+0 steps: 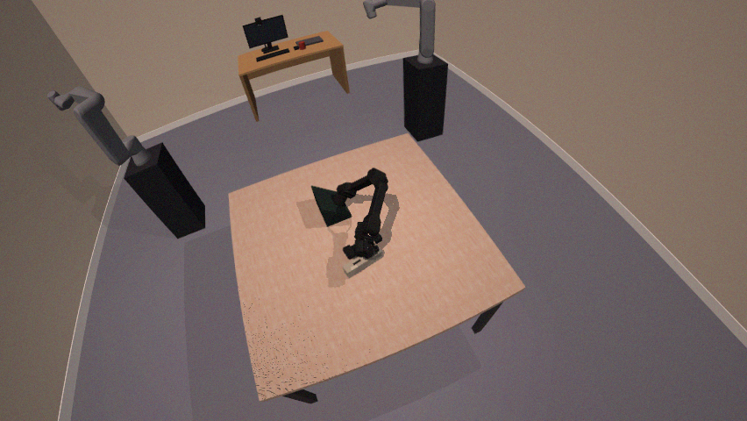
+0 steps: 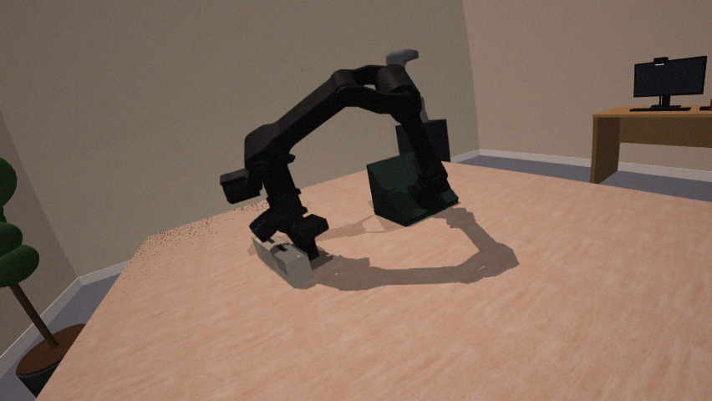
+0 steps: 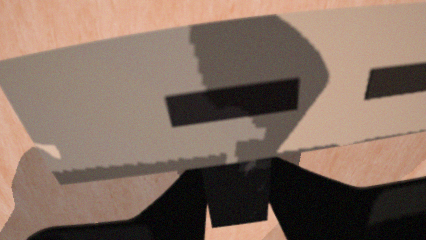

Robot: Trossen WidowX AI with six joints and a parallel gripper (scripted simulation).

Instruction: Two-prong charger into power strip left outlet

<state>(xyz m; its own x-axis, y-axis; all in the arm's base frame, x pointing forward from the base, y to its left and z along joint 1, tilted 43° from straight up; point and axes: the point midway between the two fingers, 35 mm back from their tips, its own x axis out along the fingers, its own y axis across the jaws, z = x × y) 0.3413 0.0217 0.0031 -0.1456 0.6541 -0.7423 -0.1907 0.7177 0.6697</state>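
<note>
The black two-prong charger lies 2 cm ahead of my gripper tip and 1 cm above it.
</note>
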